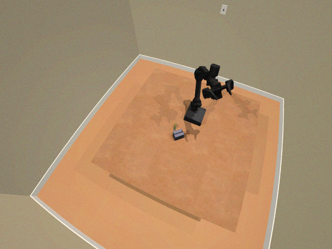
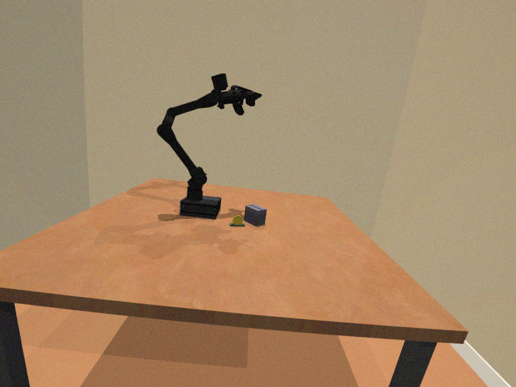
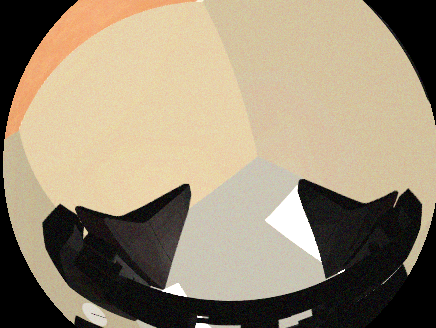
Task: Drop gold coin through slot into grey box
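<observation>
The gold coin lies 30 mm ahead of my gripper tip, 280 mm to the right of it and 580 mm below it.
</observation>
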